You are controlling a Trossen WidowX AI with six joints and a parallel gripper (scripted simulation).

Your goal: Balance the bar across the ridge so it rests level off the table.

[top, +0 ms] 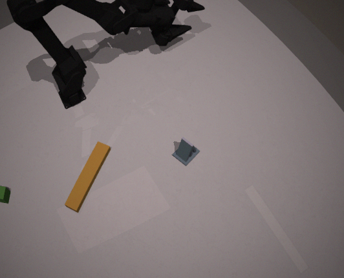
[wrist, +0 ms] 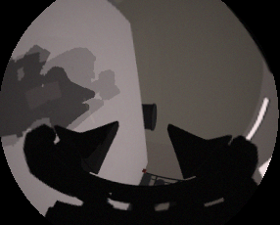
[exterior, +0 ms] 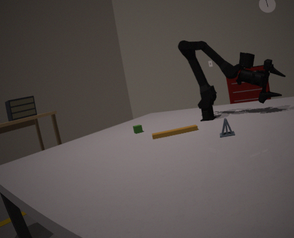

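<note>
Right now the orange bar is 44 cm to the right of my gripper tip, 23 cm ahead of it and 10 cm below it. Also, from my gripper tip: small green cube 67 cm to the right, 17 cm ahead, 9 cm below.
</note>
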